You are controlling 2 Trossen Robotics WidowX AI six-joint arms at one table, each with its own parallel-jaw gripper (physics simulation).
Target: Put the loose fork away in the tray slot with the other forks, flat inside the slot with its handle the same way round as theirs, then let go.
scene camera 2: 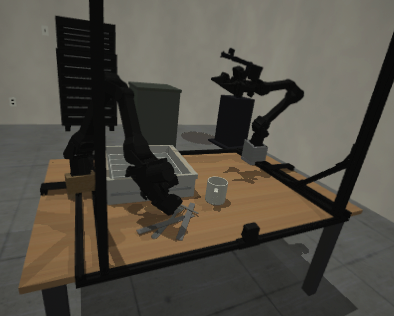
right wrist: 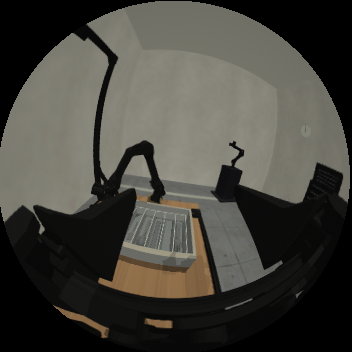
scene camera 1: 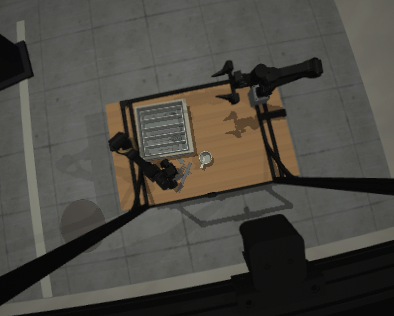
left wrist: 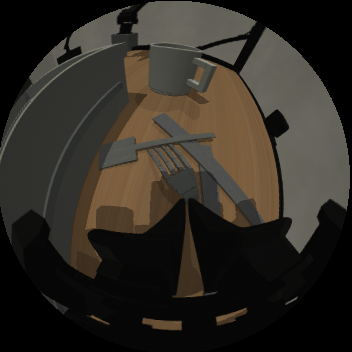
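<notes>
The loose grey fork [left wrist: 181, 181] shows its head and tines in the left wrist view, under the thin handle of a flat-bladed utensil. My left gripper [scene camera 1: 171, 184] [scene camera 2: 175, 209] [left wrist: 185, 202] is low over the utensil pile, its tips closed at the fork's neck; the fork's handle is hidden behind the fingers. The slotted tray [scene camera 1: 189, 127] [scene camera 2: 119, 191] [left wrist: 30, 165] [right wrist: 160, 256] stands beside the pile, with cutlery in its slots too small to tell apart. My right gripper [scene camera 1: 216, 86] [scene camera 2: 218, 66] [right wrist: 186, 191] is open and empty, high above the table's far right.
A flat-bladed utensil [left wrist: 117, 154] and a long flat bar [left wrist: 220, 175] cross around the fork. Another bar [left wrist: 209, 187] lies beside it, partly hidden. A grey mug [scene camera 1: 205, 158] [scene camera 2: 216, 191] [left wrist: 172, 70] stands to the right of the pile. Black frame bars run along the table's edges.
</notes>
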